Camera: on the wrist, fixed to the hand. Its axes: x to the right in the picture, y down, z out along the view.
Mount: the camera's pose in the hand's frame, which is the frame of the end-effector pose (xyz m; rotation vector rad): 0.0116 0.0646 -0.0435 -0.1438 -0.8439 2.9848
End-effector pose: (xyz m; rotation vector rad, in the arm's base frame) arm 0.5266 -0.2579 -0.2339 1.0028 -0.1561 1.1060
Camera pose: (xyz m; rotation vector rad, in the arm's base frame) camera 0.4652 -0.2129 -0.2139 -0.1051 1.6218 -1.4348
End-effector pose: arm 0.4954 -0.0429 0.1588 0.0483 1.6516 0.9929
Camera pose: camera 0.4264 -0.0204 0.1893 -2.1346 0.5063 -1.6258
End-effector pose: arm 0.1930 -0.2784 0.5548 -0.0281 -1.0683 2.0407
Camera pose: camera 0.1591 -0.2612 0.4858 0.4290 0.3016 -0.8094
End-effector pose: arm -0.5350 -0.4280 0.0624 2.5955 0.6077 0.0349
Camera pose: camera -0.5034 -0.4550 0.1293 0.6598 -2.8738 -0.0598
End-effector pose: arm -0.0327 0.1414 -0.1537 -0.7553 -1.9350 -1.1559
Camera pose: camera 0.0244 0.1305 -0.1006 -2.4073 0.5226 1.0926
